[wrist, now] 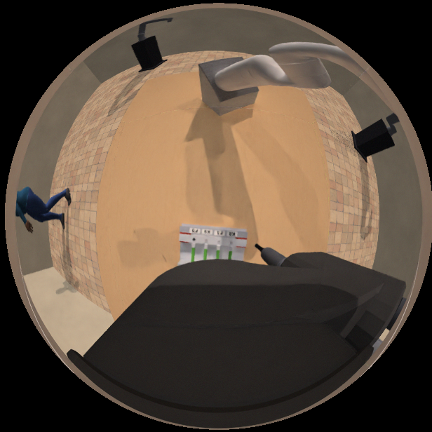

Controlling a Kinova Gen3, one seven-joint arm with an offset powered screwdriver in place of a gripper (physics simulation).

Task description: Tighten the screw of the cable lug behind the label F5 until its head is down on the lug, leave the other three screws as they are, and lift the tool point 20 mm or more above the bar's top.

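The light grey bar block (213, 238) lies on the table at the lower middle of the wrist view, with four small labels that show upside down. The leftmost label (194, 230) appears to read F5. Beside it is a small dark screw spot (194, 239), in line with the leftmost green cable (193, 254). Three more green cables run beside it. Screw heights are too small to tell. My screwdriver, the gripper here (257, 245), has its dark tip right of the bar in this view, apart from the labels and screws. It has no fingers. The black tool housing hides the block's lower part.
The grey robot pedestal (228, 90) stands at the top with the pale arm (280, 72) above it. The wooden table (150, 165) carries broad shadows. Black stands (148, 52) (374, 139) and a person in blue (37, 206) are beyond the table.
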